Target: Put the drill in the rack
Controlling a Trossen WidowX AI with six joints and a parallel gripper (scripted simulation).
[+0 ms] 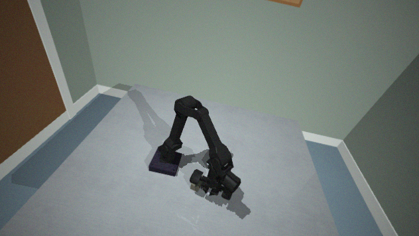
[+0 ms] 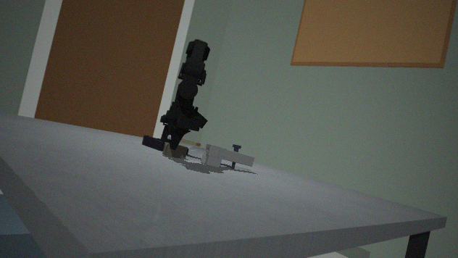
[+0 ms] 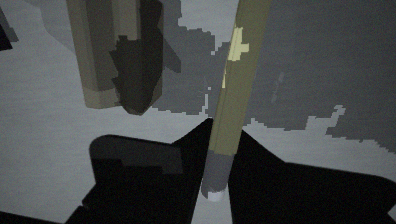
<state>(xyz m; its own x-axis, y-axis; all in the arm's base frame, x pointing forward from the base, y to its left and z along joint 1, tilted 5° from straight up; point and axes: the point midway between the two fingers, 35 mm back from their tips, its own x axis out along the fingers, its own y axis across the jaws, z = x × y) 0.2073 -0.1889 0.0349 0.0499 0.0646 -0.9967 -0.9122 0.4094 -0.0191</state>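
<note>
The drill lies 20 mm ahead of my gripper tip, 40 mm to the left of it and 30 mm above it. The rest, counted from my gripper tip: grey block (90 mm ahead, 190 mm to the left, 10 mm above); then tan rack (50 mm behind, 60 mm to the left, 10 mm below); then dark blue key (100 mm ahead, 210 mm to the left, 20 mm above).
</note>
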